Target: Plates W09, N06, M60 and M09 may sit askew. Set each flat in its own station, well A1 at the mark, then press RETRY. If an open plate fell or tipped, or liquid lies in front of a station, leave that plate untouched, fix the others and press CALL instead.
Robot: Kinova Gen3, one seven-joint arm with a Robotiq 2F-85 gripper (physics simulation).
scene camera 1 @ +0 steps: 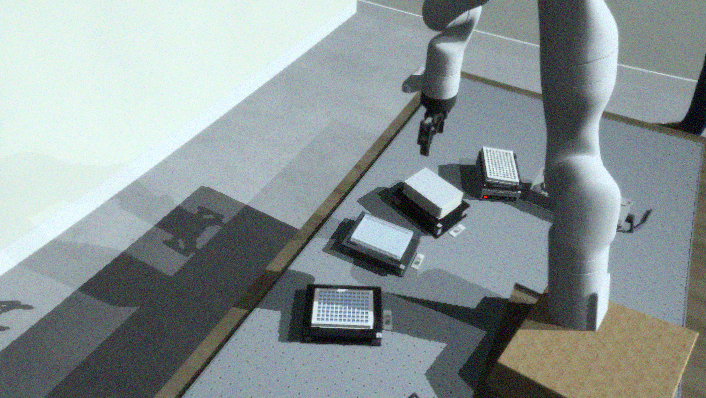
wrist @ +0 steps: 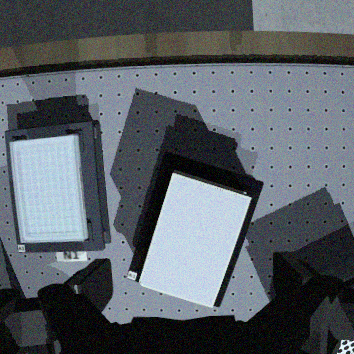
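In the scene view, a plate with open wells [scene camera 1: 342, 307] sits in the nearest black station [scene camera 1: 345, 336]. A pale, translucent-looking plate [scene camera 1: 382, 236] [wrist: 47, 190] is in the second station [scene camera 1: 367, 262] [wrist: 99, 185], shifted toward its left side in the wrist view. A tall white plate [scene camera 1: 432, 192] [wrist: 195, 240] is in the third, turned station [wrist: 150, 220]; its edges run roughly parallel to the station's. A fourth plate with wells [scene camera 1: 500, 164] sits farthest back. Names are unreadable, and slight tilt is hard to judge. My gripper [scene camera 1: 432, 137] [wrist: 190, 273] is open and empty, above the table beyond the third station.
A unit with a red light [scene camera 1: 501, 193] is under the farthest plate. Small label cards [scene camera 1: 418, 261] [scene camera 1: 457, 230] [scene camera 1: 387, 320] lie beside stations. A grey object with a dark lever [scene camera 1: 627, 220] is partly behind the arm. A wooden edge [scene camera 1: 320, 210] [wrist: 200, 47] borders the table.
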